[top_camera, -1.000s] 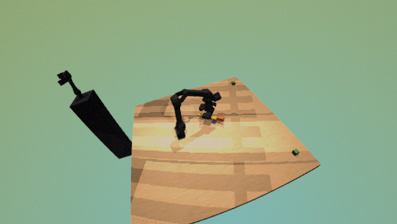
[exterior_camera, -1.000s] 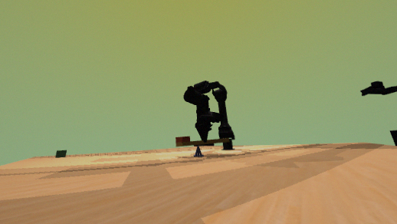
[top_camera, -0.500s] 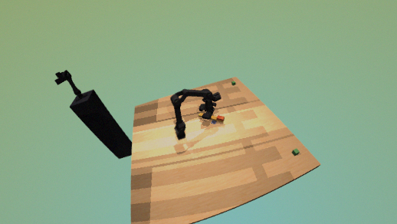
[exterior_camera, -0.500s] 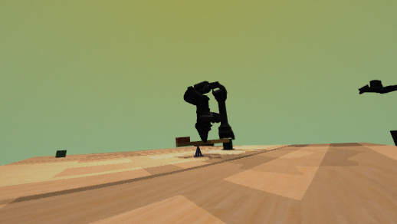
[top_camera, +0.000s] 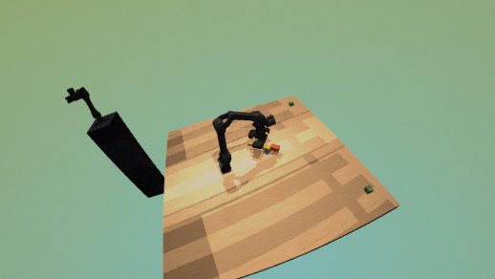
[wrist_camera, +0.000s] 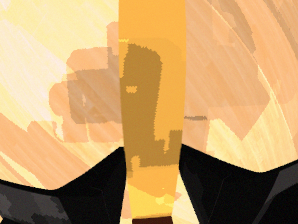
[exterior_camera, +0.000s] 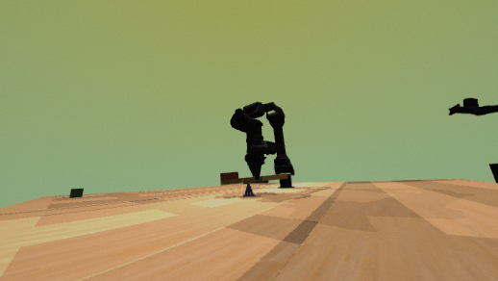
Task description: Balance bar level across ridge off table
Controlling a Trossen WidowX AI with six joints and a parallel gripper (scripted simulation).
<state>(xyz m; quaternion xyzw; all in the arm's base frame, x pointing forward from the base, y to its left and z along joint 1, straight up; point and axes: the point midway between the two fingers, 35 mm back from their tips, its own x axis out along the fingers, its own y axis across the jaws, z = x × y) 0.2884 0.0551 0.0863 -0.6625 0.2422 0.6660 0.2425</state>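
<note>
Now: gripper tip 20 mm short of the ridge, 20 mm to the left of it and 30 mm above it.
</note>
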